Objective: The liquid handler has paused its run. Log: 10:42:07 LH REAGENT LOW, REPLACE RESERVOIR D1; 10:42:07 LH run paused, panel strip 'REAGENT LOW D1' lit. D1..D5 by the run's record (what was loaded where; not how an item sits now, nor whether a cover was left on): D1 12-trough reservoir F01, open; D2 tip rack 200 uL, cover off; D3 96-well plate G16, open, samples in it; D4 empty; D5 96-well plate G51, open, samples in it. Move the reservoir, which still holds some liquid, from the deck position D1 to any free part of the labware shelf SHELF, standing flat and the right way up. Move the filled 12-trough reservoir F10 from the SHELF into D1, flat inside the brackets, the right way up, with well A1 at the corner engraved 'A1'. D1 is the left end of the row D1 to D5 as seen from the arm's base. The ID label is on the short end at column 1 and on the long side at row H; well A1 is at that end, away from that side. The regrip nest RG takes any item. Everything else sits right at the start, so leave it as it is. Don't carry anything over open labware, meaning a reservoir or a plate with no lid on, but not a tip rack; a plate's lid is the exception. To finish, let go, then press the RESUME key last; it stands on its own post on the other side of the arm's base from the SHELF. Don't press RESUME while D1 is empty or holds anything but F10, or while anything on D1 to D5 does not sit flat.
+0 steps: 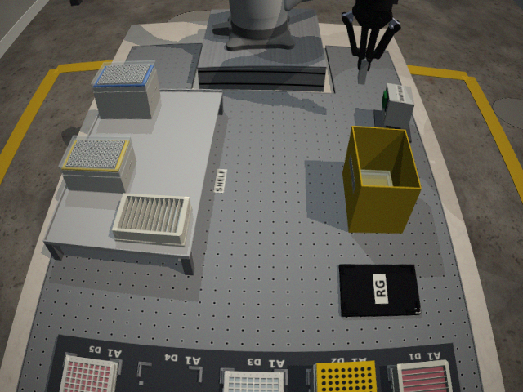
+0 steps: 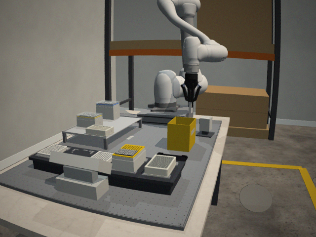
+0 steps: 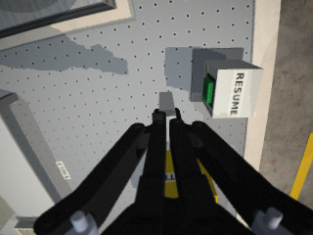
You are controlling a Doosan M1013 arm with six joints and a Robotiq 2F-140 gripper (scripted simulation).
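Right now my hand is 10 mm short of the resume post, 70 mm to the right of it and 90 mm above it. The rest, counted from my hand: yellow bin 250 mm ahead, 10 mm to the right, 110 mm below; black RG nest 450 mm ahead, 30 mm to the right, 150 mm below; shelf 170 mm ahead, 480 mm to the right, 100 mm below.
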